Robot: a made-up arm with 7 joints. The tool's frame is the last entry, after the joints.
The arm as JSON. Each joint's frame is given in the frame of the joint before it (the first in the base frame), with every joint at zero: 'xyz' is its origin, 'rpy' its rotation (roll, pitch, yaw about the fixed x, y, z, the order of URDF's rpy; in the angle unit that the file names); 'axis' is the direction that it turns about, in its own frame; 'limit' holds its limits. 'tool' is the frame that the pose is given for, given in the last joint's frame.
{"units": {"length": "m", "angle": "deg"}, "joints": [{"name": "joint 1", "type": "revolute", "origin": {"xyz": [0.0, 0.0, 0.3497], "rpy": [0.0, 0.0, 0.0]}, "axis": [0.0, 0.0, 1.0], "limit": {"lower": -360.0, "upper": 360.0}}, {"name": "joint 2", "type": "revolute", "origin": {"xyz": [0.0, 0.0, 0.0], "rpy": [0.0, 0.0, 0.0]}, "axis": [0.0, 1.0, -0.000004], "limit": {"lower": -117.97, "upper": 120.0}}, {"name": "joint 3", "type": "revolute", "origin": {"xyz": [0.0, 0.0, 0.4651], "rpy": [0.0, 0.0, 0.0]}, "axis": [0.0, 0.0, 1.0], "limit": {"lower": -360.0, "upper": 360.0}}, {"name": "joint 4", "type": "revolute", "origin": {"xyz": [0.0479, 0.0, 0.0], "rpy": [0.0, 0.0, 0.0]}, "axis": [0.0, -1.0, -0.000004], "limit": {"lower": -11.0, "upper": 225.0}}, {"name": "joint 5", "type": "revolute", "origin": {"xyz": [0.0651, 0.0, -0.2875], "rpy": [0.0, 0.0, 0.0]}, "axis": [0.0, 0.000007, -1.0], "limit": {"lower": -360.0, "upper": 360.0}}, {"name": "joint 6", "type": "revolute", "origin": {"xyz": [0.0, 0.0, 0.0], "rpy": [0.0, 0.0, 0.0]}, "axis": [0.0, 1.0, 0.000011], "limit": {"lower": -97.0, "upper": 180.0}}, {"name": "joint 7", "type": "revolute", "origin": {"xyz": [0.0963, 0.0, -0.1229], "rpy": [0.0, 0.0, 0.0]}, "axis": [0.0, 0.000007, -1.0], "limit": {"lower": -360.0, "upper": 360.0}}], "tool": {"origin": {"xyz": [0.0, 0.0, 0.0], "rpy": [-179.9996, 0.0, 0.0]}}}
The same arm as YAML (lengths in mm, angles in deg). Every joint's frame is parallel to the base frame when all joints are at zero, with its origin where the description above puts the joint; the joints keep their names.
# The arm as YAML. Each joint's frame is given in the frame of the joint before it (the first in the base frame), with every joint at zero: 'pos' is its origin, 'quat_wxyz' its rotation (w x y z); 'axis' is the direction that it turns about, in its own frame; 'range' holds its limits. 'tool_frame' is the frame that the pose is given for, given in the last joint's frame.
length_unit: mm
angle_unit: deg
joints:
  - joint: joint 1
    pos: [0.0, 0.0, 349.7]
    quat_wxyz: [1.0, 0.0, 0.0, 0.0]
    axis: "+z"
    range: [-360.0, 360.0]
  - joint: joint 2
    pos: [0.0, 0.0, 0.0]
    quat_wxyz: [1.0, 0.0, 0.0, 0.0]
    axis: "+y"
    range: [-117.97, 120.0]
  - joint: joint 3
    pos: [0.0, 0.0, 465.1]
    quat_wxyz: [1.0, 0.0, 0.0, 0.0]
    axis: "+z"
    range: [-360.0, 360.0]
  - joint: joint 4
    pos: [47.9, 0.0, 0.0]
    quat_wxyz: [1.0, 0.0, 0.0, 0.0]
    axis: "-y"
    range: [-11.0, 225.0]
  - joint: joint 5
    pos: [65.1, 0.0, -287.5]
    quat_wxyz: [1.0, 0.0, 0.0, 0.0]
    axis: "-z"
    range: [-360.0, 360.0]
  - joint: joint 6
    pos: [0.0, 0.0, 0.0]
    quat_wxyz: [1.0, 0.0, 0.0, 0.0]
    axis: "+y"
    range: [-97.0, 180.0]
  - joint: joint 7
    pos: [96.3, 0.0, -122.9]
    quat_wxyz: [1.0, 0.0, 0.0, 0.0]
    axis: "-z"
    range: [-360.0, 360.0]
tool_frame:
  pos: [0.0, 0.0, 0.0]
  quat_wxyz: [0.000003, -1.0, 0.0, 0.0]

